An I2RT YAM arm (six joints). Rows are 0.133 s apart.
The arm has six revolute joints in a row. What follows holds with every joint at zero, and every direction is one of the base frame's. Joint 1 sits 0.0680 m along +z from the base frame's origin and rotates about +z. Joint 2 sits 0.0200 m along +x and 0.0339 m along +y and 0.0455 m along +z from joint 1 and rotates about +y. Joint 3 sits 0.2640 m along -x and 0.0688 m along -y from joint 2 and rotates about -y. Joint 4 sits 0.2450 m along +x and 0.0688 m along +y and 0.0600 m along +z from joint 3 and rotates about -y. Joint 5 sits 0.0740 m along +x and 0.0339 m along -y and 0.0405 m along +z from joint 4 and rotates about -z. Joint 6 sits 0.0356 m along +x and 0.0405 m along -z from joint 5 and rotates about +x. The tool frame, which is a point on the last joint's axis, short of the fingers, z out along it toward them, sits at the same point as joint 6; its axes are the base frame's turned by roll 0.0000, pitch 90.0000 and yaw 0.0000 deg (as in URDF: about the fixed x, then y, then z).
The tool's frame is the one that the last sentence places.
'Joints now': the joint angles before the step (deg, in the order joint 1, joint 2, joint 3, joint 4, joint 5, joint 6). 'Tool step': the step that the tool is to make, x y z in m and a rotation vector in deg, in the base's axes. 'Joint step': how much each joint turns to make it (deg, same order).
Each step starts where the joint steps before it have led.
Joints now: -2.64, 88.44, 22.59, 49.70, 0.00, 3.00
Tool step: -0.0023, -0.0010, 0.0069, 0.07, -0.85, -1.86
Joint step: 0.00, -2.14, -0.04, -1.26, 1.76, 0.61
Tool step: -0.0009, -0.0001, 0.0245, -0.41, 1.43, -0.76
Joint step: 0.10, -6.80, 3.15, -11.36, 0.95, -0.22
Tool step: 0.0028, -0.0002, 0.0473, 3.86, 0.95, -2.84
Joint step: 0.22, -7.39, 8.28, -17.07, 1.77, 4.56
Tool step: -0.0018, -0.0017, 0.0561, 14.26, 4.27, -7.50
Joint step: -0.15, -4.12, 13.37, -23.88, 1.75, 15.84
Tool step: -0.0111, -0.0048, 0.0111, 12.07, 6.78, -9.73
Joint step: -0.89, -0.90, 5.49, -15.67, 2.04, 14.64
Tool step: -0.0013, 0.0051, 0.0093, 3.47, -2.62, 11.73
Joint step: -0.58, -1.04, 0.61, 0.88, -12.34, -3.55
